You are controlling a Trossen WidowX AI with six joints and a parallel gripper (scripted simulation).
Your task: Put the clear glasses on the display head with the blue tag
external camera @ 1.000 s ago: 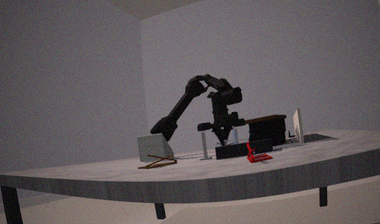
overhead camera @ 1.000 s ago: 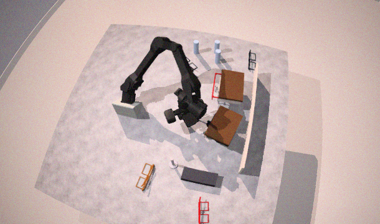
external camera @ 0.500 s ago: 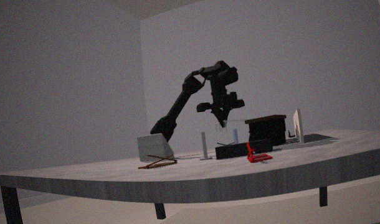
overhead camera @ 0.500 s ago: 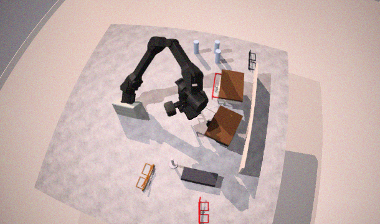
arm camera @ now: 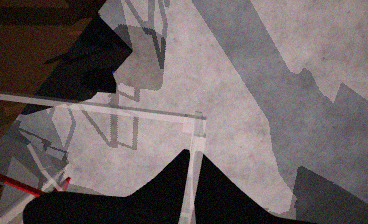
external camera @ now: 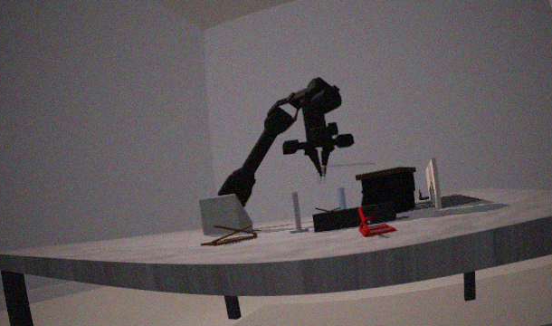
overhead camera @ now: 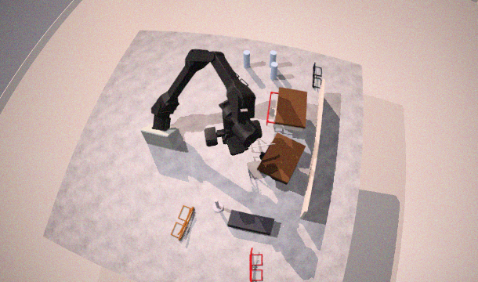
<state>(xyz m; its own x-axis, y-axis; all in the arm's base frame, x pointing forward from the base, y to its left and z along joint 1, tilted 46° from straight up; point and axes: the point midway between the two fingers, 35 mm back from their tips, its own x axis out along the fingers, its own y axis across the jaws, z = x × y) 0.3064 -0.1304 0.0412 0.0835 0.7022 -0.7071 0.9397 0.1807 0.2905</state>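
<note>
Right now the post is 3 cm behind my gripper tip, 20 cm to the right of it and 10 cm below it. From my gripper tip the other things lie so: pale panel: 31 cm ahead, 9 cm to the left, 7 cm below; then black box: 10 cm ahead, 25 cm to the right, 11 cm below.
</note>
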